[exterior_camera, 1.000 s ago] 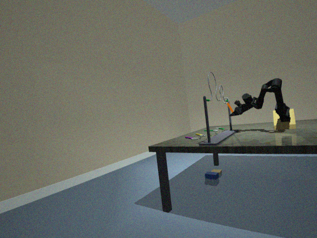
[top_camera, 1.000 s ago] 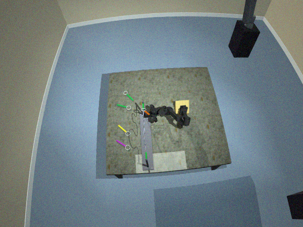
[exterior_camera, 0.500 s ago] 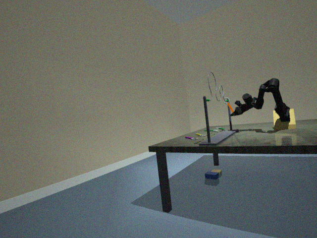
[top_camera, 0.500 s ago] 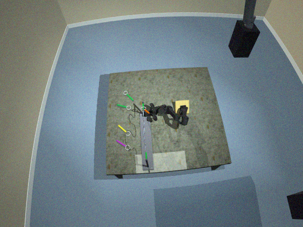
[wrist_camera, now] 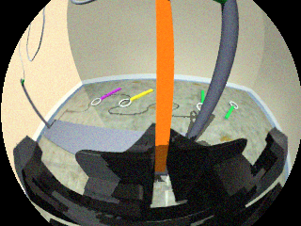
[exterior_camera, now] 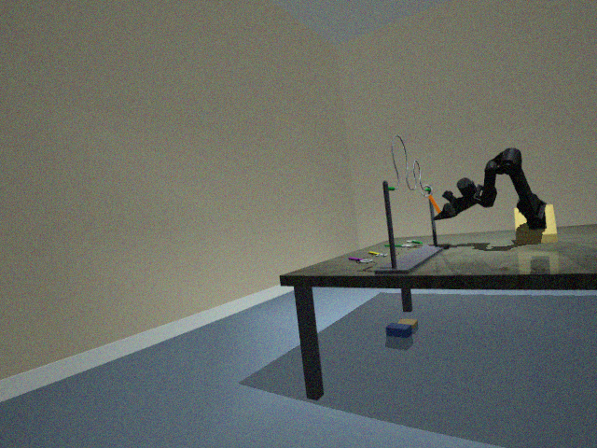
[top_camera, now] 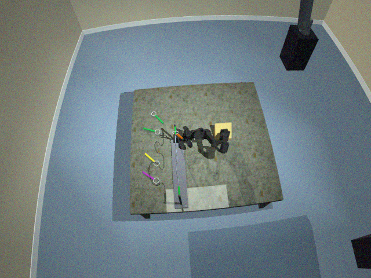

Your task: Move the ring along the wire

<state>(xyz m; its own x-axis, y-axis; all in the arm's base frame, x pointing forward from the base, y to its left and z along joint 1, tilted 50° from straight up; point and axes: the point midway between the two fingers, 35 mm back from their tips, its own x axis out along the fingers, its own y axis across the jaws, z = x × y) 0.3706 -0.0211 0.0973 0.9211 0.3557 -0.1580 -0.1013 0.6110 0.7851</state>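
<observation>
My gripper tip is now 90 mm below the orange-handled ring.
</observation>
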